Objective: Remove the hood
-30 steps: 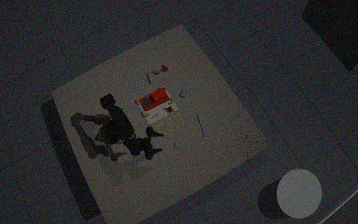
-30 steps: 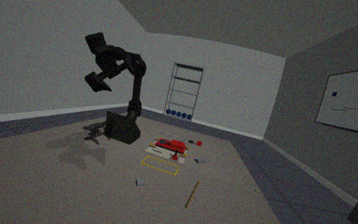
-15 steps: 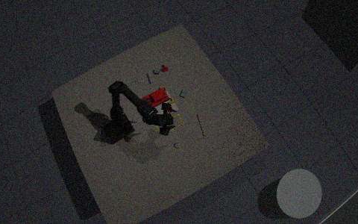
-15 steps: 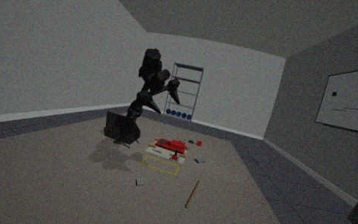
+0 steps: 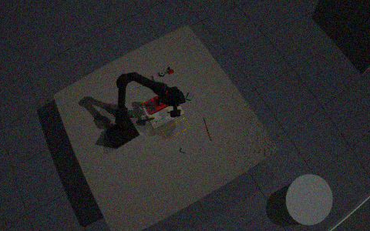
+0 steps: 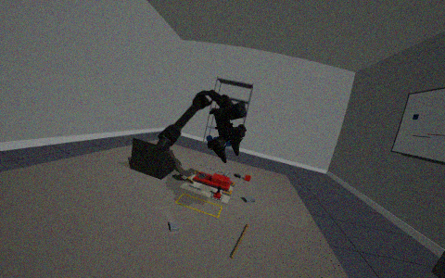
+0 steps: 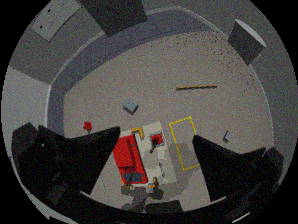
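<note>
Right now my gripper tip is 60 mm past the red hood, 170 mm to the right of it and 180 mm above it. The rest, counted from my gripper tip: wheel (10 mm ahead, 390 mm to the left, 210 mm below).
</note>
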